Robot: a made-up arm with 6 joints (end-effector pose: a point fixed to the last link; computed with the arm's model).
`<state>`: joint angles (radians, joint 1 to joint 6).
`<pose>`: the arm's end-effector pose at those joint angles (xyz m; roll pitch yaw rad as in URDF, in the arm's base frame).
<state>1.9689 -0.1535 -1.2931 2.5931 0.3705 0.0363</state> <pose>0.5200 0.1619 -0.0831 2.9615 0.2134 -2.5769</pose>
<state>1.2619 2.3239 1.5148 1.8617 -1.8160 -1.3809</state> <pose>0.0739 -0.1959 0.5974 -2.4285 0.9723 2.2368</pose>
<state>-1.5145 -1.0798 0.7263 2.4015 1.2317 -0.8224</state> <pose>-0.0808 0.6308 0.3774 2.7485 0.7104 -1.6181</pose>
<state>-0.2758 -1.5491 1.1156 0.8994 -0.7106 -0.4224</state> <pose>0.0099 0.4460 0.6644 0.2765 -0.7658 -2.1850</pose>
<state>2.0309 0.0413 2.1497 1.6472 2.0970 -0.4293</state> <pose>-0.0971 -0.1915 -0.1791 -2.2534 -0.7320 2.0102</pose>
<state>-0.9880 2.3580 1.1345 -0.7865 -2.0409 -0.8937</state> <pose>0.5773 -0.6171 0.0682 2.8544 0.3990 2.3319</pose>
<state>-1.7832 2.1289 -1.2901 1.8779 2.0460 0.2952</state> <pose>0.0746 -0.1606 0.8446 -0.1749 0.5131 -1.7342</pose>
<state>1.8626 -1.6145 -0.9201 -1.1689 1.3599 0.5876</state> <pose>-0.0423 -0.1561 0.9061 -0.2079 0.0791 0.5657</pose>
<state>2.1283 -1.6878 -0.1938 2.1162 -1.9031 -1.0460</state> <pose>-0.1485 -0.4198 0.4441 0.8354 -0.7648 -0.1017</pose>
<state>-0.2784 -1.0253 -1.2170 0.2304 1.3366 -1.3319</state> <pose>0.3101 -0.1247 0.7663 -0.5520 1.4702 -0.2582</pose>
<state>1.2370 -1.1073 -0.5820 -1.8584 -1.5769 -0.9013</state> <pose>0.4820 -0.1349 0.8927 -0.6645 0.1167 -2.5499</pose>
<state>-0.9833 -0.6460 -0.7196 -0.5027 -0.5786 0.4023</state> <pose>-0.5729 -0.0816 0.6915 0.7124 0.0305 -0.5563</pose>
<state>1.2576 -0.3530 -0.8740 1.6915 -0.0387 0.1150</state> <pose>0.3738 -0.4864 -0.0047 2.7746 0.3356 1.9852</pose>
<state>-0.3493 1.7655 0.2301 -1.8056 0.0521 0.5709</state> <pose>0.0689 -0.0074 -0.1890 2.3009 -0.6760 -1.9826</pose>
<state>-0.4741 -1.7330 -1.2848 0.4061 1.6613 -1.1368</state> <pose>0.3980 -0.2494 0.3682 -2.9991 0.5008 3.1119</pose>
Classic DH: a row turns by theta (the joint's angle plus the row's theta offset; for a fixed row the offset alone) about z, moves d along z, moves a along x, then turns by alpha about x. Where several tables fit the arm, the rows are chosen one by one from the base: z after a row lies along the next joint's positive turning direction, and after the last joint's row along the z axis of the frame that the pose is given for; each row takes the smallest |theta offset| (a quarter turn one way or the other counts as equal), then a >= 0, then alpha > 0; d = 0 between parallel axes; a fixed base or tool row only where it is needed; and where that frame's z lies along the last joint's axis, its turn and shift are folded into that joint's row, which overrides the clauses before.
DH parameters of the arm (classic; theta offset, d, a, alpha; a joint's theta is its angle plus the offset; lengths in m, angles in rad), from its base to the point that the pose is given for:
base (fixed): 1.1301 0.1855 0.0412 0.2744
joint 1: -0.8267 0.2175 0.0294 1.2892
joint 2: 0.8234 0.0796 -0.2497 1.9529
joint 3: -0.9608 -0.0234 -0.027 -1.1503
joint 4: 0.9989 0.0577 -0.0504 1.2309
joint 5: 0 -0.078 0.0627 -1.2309
joint 6: -0.243 -0.3784 -0.0136 -2.0778
tool (fixed): -1.8789 0.1455 0 0

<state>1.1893 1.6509 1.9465 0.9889 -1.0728 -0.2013</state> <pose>-0.2393 0.0503 0.4910 -1.9593 1.0079 1.6034</pose>
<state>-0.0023 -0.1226 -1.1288 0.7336 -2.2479 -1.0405</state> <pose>0.2079 -0.1697 -0.2028 -2.9743 -0.4015 -2.2813</pose>
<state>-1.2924 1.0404 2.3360 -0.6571 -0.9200 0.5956</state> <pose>-0.0044 0.4102 0.1485 2.0462 0.6424 -2.2957</pose>
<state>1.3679 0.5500 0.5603 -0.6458 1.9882 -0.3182</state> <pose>0.5931 -0.1482 0.3939 -1.7789 1.4422 -2.1918</pose>
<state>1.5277 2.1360 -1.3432 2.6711 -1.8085 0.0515</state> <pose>-0.3145 0.6144 0.2718 -0.8081 -1.0178 -0.2439</pose>
